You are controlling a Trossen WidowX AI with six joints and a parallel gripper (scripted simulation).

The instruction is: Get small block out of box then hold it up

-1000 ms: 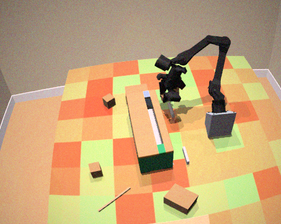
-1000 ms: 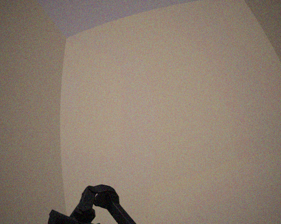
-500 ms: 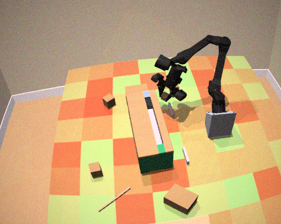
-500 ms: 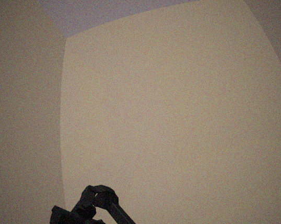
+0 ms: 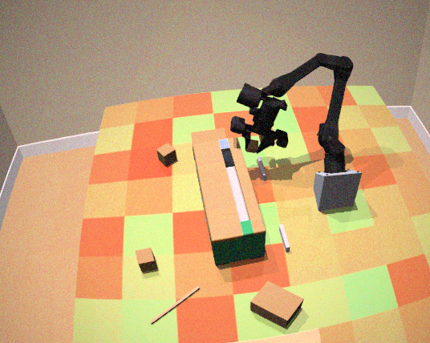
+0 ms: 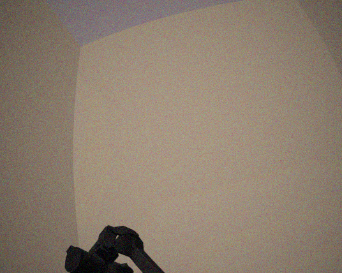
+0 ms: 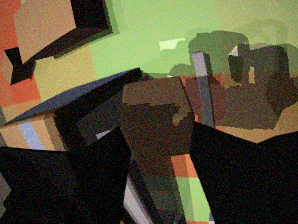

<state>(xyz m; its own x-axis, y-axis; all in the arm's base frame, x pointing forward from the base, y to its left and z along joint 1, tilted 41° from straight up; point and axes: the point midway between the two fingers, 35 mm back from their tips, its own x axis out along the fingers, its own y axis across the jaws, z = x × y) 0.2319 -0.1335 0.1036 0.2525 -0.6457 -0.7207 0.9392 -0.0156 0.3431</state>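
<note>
My gripper tip is 1 cm past the brown block, 1 cm to the left of it and 1 cm below it. Round my gripper tip: long box: 7 cm ahead, 16 cm to the left, 3 cm below; then thin stick: 31 cm ahead, 47 cm to the left, 8 cm below.
</note>
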